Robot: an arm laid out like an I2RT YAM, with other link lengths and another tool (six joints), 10 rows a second.
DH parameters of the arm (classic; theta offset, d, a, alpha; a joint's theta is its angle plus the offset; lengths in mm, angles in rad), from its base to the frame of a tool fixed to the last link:
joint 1: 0 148.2 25.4 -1.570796
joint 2: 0 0 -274.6 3.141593
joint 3: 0.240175 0 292.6 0
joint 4: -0.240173 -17.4 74 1.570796
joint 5: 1.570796 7.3 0 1.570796
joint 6: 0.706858 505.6 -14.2 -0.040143
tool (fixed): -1.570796 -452 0 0
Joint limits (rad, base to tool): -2.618..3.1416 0..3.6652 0..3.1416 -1.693..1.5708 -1.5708..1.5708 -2.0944..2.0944
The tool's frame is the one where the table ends.
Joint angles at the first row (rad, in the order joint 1, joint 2, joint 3, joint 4, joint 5, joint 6):
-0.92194, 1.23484, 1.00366, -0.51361, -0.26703, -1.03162
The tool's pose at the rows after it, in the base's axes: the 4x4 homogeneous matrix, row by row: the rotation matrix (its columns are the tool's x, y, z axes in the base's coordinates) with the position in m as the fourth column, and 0 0 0 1 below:
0.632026 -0.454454 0.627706 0.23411; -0.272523 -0.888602 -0.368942 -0.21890; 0.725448 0.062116 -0.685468 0.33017; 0 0 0 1
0.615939 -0.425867 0.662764 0.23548; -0.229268 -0.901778 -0.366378 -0.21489; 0.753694 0.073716 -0.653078 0.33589; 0 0 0 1
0.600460 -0.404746 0.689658 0.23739; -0.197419 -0.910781 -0.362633 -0.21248; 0.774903 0.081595 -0.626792 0.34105; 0 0 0 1
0.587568 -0.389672 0.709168 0.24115; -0.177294 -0.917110 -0.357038 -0.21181; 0.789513 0.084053 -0.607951 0.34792; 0 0 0 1
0.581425 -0.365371 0.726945 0.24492; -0.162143 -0.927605 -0.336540 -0.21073; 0.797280 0.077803 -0.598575 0.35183; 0 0 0 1
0.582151 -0.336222 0.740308 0.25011; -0.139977 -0.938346 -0.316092 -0.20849; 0.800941 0.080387 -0.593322 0.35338; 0 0 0 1
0.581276 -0.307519 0.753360 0.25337; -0.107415 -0.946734 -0.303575 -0.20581; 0.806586 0.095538 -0.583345 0.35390; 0 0 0 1
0.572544 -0.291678 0.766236 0.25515; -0.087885 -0.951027 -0.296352 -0.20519; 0.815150 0.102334 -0.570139 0.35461; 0 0 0 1
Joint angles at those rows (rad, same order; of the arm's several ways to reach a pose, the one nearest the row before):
-0.91293, 1.22628, 0.99319, -0.52018, -0.28826, -1.04976
-0.90593, 1.21035, 0.98784, -0.49082, -0.31424, -1.06252
-0.89951, 1.20269, 0.98889, -0.46785, -0.33434, -1.06880
-0.89066, 1.20742, 1.00706, -0.45868, -0.34737, -1.06765
-0.88247, 1.21649, 1.02274, -0.45865, -0.36960, -1.07067
-0.86774, 1.22737, 1.03377, -0.45573, -0.38363, -1.08094
-0.85677, 1.22990, 1.03390, -0.44313, -0.39525, -1.10026
-0.85328, 1.23170, 1.03222, -0.42550, -0.40840, -1.10751

